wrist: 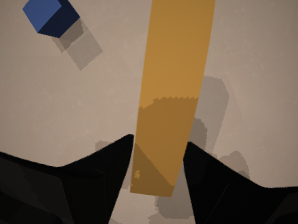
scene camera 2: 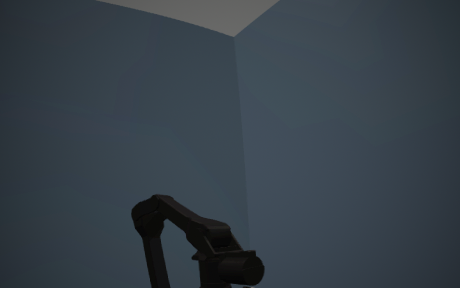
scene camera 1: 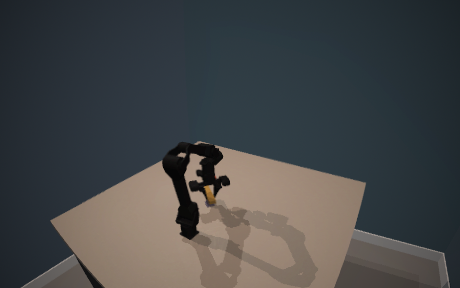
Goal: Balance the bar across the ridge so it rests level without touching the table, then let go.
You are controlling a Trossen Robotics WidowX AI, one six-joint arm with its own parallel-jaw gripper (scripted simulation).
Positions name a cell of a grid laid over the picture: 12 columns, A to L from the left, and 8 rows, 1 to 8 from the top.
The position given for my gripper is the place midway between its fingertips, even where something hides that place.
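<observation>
There is an orange bar (wrist: H3) that I can see, though in scene camera 2 the bar is out of frame. My gripper (wrist: G6) is visible to me as well.
</observation>
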